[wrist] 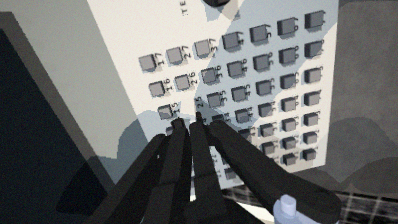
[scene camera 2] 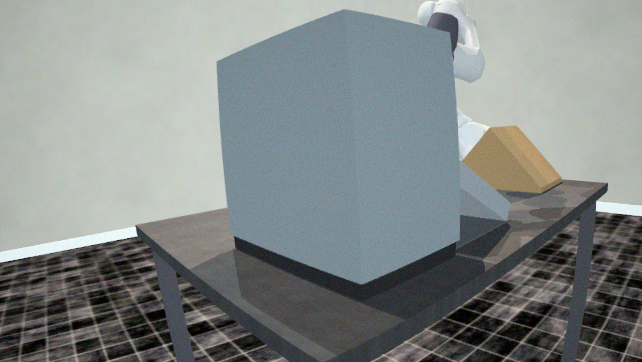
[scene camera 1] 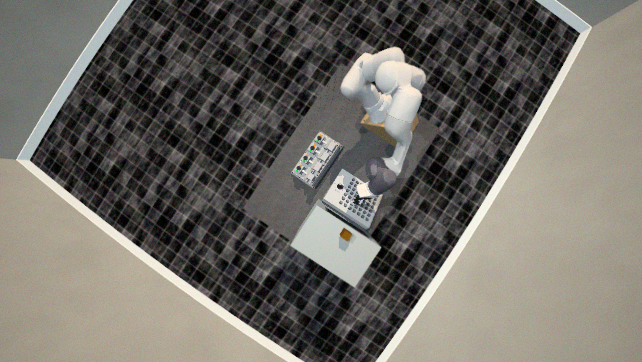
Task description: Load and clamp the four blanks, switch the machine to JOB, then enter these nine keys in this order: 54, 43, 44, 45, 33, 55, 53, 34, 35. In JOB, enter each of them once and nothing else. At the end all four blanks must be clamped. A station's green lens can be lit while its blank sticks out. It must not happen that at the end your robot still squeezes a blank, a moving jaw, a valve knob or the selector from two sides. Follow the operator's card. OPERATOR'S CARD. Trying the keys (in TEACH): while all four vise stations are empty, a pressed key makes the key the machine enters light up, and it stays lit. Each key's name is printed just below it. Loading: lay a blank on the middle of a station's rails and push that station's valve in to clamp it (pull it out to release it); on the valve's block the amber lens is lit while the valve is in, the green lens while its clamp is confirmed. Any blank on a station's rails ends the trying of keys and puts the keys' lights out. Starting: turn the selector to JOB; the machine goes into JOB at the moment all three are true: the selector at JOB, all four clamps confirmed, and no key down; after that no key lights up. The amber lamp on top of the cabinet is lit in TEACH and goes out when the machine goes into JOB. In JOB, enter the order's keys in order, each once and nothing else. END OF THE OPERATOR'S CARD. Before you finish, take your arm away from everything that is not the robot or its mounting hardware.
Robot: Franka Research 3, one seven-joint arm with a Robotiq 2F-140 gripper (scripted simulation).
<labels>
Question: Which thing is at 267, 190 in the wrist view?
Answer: My gripper.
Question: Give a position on a key panel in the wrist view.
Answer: At 127, 37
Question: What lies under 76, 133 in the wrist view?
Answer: A grey cabinet.
</labels>
